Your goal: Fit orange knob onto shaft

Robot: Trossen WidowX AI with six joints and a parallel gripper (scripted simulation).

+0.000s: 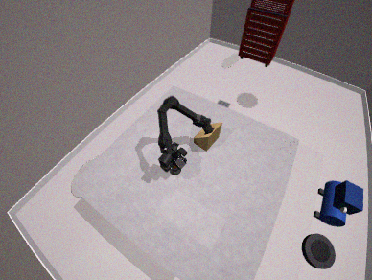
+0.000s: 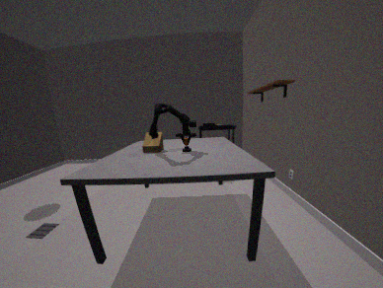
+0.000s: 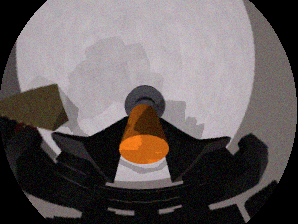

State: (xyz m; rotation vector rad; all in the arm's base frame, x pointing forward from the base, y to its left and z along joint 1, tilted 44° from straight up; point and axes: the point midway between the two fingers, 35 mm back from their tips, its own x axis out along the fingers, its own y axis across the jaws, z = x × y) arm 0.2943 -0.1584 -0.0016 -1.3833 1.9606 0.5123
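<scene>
My gripper tip is now 30 mm below the orange knob. Also, from my gripper tip: dark round pedestal: 40 mm below.
</scene>
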